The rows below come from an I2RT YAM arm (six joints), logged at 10 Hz.
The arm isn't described. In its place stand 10 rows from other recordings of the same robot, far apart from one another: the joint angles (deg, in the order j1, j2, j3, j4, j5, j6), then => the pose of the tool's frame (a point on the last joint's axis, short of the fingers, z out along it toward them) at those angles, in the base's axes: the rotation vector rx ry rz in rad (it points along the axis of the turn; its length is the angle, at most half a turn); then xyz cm.
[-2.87, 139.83, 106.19, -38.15, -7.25, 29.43] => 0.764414 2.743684 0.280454 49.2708 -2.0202 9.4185
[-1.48, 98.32, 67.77, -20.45, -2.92, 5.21] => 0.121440 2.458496 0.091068 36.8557 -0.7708 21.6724
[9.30, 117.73, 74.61, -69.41, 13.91, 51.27] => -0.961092 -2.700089 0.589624 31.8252 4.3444 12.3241
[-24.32, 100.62, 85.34, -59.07, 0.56, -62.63] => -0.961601 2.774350 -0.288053 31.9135 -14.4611 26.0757
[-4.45, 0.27, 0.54, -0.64, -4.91, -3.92] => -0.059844 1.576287 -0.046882 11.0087 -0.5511 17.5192
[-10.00, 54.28, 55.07, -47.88, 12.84, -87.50] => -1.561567 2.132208 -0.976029 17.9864 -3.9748 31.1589
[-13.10, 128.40, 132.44, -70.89, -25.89, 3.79] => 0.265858 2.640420 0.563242 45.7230 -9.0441 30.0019
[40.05, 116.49, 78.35, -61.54, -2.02, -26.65] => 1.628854 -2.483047 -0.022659 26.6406 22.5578 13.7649
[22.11, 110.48, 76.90, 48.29, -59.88, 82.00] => -0.220910 1.851805 2.056963 39.4682 19.3582 29.8619
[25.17, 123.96, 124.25, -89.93, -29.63, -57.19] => -1.913130 2.183227 0.735485 36.6143 19.1507 28.8767
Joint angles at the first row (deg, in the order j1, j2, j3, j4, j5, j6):
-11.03, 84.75, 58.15, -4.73, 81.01, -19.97
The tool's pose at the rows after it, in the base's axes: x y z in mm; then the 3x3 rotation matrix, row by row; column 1 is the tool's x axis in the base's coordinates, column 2 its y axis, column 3 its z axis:
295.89 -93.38 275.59; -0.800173 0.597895 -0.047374; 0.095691 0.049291 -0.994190; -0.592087 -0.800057 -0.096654
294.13 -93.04 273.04; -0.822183 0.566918 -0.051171; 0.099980 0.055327 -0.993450; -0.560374 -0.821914 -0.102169
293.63 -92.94 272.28; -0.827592 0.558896 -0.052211; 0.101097 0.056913 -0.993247; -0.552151 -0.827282 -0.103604
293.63 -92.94 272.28; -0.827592 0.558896 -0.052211; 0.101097 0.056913 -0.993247; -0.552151 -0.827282 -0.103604
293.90 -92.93 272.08; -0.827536 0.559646 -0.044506; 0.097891 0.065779 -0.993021; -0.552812 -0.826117 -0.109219
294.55 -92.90 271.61; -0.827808 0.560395 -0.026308; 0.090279 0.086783 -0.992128; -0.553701 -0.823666 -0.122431
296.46 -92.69 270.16; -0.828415 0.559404 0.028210; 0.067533 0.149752 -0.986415; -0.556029 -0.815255 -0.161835
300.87 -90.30 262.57; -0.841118 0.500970 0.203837; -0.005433 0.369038 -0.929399; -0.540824 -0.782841 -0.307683
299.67 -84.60 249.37; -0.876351 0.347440 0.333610; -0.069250 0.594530 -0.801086; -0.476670 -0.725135 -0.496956
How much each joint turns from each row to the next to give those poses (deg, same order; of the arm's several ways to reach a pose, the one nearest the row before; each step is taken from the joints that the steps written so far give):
0.00, 0.00, 0.00, -2.60, -0.98, 0.00
0.00, 0.00, 0.00, -2.23, 0.00, 0.00
0.00, 0.00, -0.02, -0.57, 0.00, 0.03
0.00, 0.00, 0.00, 0.00, 0.00, 0.00
0.00, 0.00, 0.00, 0.00, -0.55, 0.02
0.00, 0.00, 0.00, 0.00, -1.29, 0.00
0.00, 0.00, 0.00, -0.04, -3.87, -0.02
0.00, 0.00, 0.00, -2.37, -13.48, 0.00
0.00, 0.00, 0.00, -6.79, -14.58, 0.02

